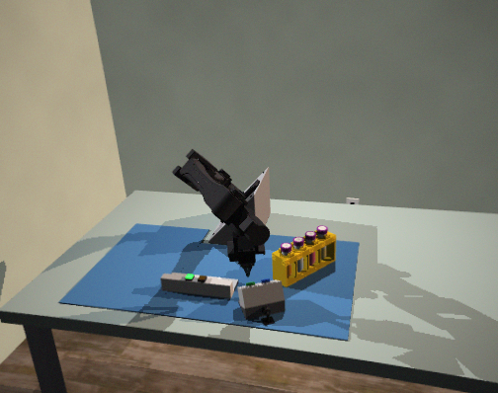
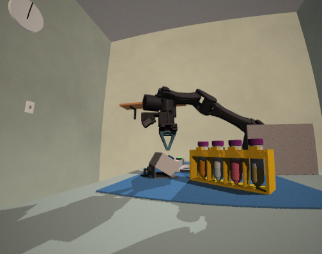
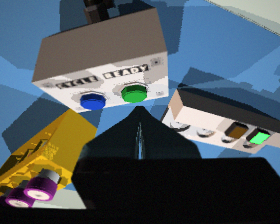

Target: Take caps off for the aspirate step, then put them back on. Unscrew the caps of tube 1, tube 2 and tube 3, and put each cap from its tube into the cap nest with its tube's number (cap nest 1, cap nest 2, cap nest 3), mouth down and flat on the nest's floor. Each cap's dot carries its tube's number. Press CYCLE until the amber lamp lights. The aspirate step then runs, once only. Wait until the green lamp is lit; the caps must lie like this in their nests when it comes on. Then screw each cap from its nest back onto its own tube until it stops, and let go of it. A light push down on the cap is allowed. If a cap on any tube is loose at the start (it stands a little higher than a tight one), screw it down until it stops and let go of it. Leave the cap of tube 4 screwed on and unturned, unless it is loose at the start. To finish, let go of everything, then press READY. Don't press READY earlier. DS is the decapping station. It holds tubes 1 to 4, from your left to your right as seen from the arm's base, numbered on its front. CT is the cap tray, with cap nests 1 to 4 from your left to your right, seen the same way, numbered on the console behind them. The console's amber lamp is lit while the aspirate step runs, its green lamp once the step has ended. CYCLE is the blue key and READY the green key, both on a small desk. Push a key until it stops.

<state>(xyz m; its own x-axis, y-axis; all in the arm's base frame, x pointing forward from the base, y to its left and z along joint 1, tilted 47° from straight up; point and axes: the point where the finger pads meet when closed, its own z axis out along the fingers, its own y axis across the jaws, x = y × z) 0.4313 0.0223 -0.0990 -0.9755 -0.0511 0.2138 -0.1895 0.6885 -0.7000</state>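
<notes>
The green ready key is 30 mm below my hand and 10 mm to the left of it. From my hand the other things lie so: blue cycle key (50 mm to the left, 30 mm below, 20 mm behind); then small key desk (50 mm below, 30 mm to the left).
</notes>
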